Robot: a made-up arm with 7 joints.
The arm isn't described. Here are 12 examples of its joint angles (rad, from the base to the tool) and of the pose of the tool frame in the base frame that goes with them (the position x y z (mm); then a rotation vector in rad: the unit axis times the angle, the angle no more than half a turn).
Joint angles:
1: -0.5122 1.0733 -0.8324 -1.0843 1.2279 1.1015 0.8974
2: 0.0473 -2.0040 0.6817 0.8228 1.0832 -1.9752 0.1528
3: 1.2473 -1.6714 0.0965 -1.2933 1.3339 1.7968 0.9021
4: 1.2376 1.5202 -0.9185 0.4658 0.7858 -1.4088 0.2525
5: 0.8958 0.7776 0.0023 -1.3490 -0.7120 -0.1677 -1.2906
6: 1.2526 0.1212 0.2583 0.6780 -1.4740 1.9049 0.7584
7: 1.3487 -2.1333 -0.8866 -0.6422 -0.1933 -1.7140 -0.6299
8: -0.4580 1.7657 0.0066 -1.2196 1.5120 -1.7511 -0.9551
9: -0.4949 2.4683 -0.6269 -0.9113 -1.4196 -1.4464 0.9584
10: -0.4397 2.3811 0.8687 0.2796 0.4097 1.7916 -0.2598
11: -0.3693 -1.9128 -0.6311 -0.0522 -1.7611 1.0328 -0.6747
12: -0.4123 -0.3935 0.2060 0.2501 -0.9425 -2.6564 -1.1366
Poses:
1: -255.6 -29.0 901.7 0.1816 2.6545 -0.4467
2: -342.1 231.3 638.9 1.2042 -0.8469 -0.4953
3: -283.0 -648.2 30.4 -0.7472 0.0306 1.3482
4: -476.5 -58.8 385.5 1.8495 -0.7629 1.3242
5: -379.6 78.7 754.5 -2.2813 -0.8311 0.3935
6: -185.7 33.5 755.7 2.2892 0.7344 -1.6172
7: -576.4 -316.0 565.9 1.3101 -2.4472 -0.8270
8: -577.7 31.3 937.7 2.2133 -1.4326 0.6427
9: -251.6 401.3 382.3 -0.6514 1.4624 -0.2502
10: -835.2 -95.6 356.7 2.1491 0.6050 0.7459
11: -656.7 24.4 324.4 2.7281 1.4014 0.0461
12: -113.9 -297.0 145.0 1.1942 -0.4986 -2.3682
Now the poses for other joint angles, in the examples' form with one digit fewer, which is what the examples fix.
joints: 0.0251 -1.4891 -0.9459 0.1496 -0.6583 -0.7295 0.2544
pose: -488 30 308 -0.096 -1.406 -0.656
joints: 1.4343 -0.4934 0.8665 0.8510 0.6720 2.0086 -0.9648
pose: -153 -138 162 -0.508 -1.181 -2.793
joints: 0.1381 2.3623 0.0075 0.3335 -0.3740 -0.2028 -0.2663
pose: -595 -82 245 0.027 1.736 -0.071
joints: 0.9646 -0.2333 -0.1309 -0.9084 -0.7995 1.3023 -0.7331
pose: -517 -134 456 -1.865 -0.315 1.295
